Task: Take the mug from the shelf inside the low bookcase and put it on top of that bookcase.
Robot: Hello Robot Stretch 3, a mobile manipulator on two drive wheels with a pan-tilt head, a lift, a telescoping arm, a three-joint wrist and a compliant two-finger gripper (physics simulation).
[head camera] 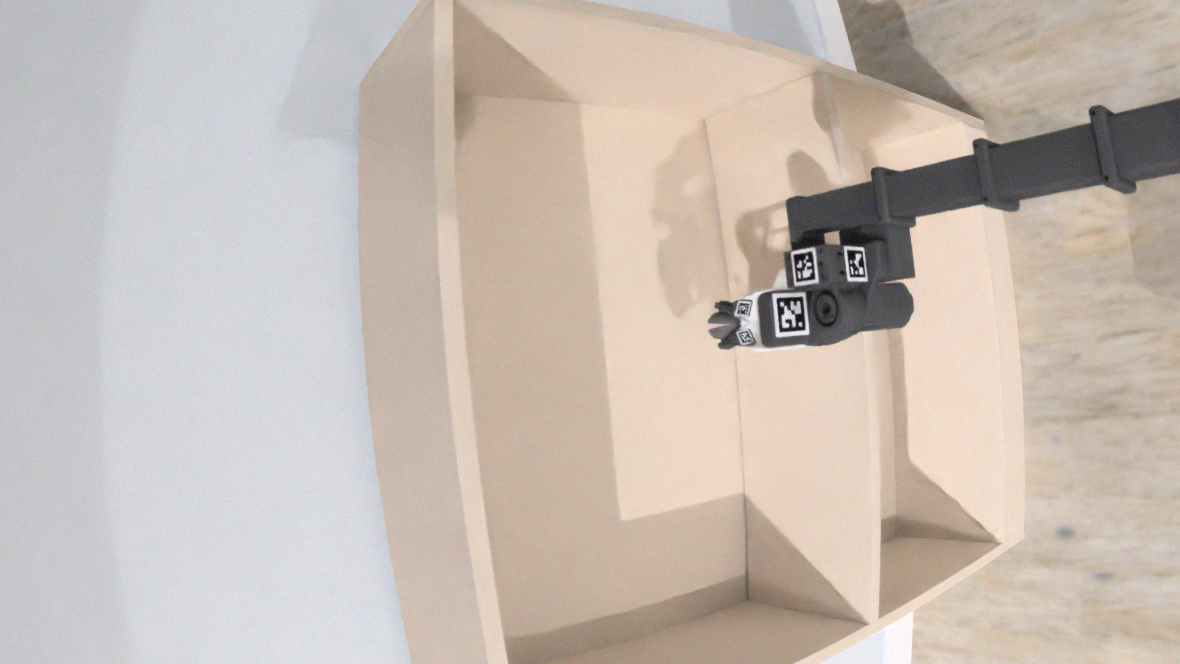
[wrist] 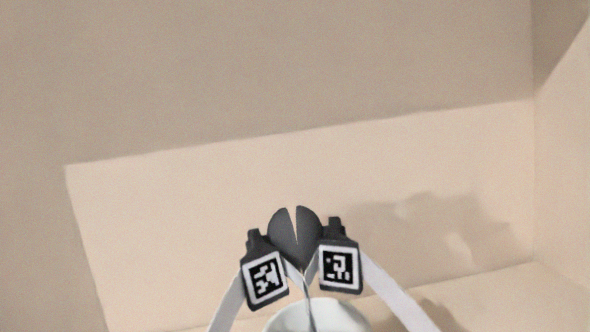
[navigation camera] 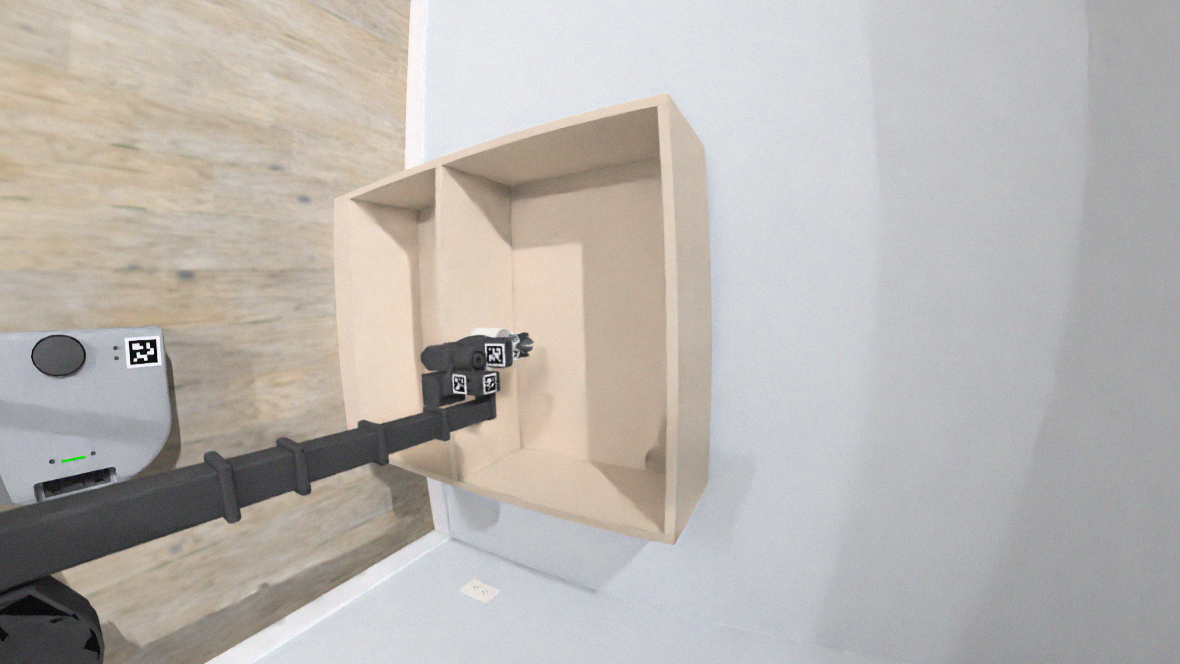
Path:
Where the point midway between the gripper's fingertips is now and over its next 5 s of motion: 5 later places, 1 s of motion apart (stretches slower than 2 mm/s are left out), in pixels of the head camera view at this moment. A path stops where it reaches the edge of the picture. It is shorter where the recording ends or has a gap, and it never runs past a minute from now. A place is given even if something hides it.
My gripper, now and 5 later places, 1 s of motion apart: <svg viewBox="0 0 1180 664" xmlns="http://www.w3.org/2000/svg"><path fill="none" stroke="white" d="M714 326L757 321L846 310L917 302L887 302L810 306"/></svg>

